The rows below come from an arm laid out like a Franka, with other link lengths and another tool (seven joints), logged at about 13 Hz.
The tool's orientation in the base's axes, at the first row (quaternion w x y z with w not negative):
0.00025, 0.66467, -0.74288, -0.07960
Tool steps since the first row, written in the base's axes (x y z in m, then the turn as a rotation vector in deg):
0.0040, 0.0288, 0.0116, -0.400, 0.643, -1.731
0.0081, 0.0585, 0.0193, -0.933, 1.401, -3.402
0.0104, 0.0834, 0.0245, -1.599, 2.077, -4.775
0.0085, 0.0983, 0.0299, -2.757, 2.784, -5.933
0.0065, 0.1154, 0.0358, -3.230, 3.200, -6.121
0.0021, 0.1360, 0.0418, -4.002, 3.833, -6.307
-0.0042, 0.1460, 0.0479, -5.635, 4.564, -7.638
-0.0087, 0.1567, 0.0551, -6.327, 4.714, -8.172
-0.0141, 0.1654, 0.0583, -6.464, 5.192, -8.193
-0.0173, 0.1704, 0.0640, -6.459, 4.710, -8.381
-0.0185, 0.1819, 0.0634, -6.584, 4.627, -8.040
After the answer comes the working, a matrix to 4 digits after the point.
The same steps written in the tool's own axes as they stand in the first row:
-0.0301, 0.0004, -0.0085, -0.406, 0.256, 1.827
-0.0608, 0.0004, -0.0130, -0.916, 0.663, 3.623
-0.0862, 0.0013, -0.0155, -1.362, 1.228, 5.129
-0.1012, 0.0054, -0.0188, -1.803, 2.308, 6.479
-0.1185, 0.0098, -0.0224, -2.139, 2.796, 6.764
-0.1390, 0.0170, -0.0255, -2.654, 3.602, 7.104
-0.1487, 0.0250, -0.0296, -3.046, 5.132, 8.678
-0.1596, 0.0314, -0.0350, -3.057, 5.768, 9.296
-0.1679, 0.0380, -0.0366, -3.511, 5.950, 9.388
-0.1730, 0.0424, -0.0413, -3.016, 5.873, 9.516
-0.1842, 0.0447, -0.0392, -2.955, 6.028, 9.183

The tool's axes in the first row as the columns of a matrix, in the base's axes (rounded; the answer above uses it unrounded):
-0.1164, -0.9875, -0.1062
-0.9876, 0.1037, 0.1179
-0.1054, 0.1186, -0.9873

